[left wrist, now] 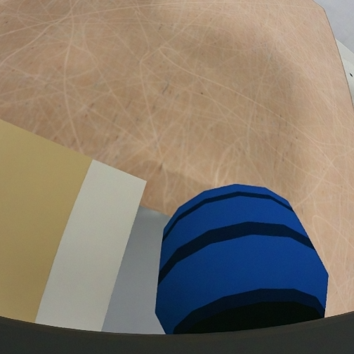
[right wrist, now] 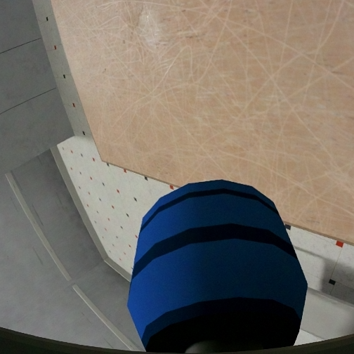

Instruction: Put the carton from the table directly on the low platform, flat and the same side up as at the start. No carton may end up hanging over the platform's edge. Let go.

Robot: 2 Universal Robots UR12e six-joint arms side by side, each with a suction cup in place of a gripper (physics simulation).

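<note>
An ochre box-like thing with a pale cream strip along its right side, apparently the carton (left wrist: pixel 47 215), shows in part at the lower left of the left wrist view. A smooth grey surface, apparently the low platform (left wrist: pixel 131 267), shows between it and the left cup; whether the carton rests on it cannot be told. My left gripper (left wrist: pixel 237 187), a blue suction cup, is to the right of the carton, apart from it in the view, with nothing seen on it. My right gripper (right wrist: pixel 222 182), also a blue suction cup, is over the table's edge with nothing seen on it. The carton does not show in the right wrist view.
The scratched tan table (left wrist: pixel 200 90) (right wrist: pixel 210 100) fills much of both views. Its corner and edge show in the right wrist view, with a speckled white floor (right wrist: pixel 102 200) beyond and grey panels (right wrist: pixel 25 85) at the left.
</note>
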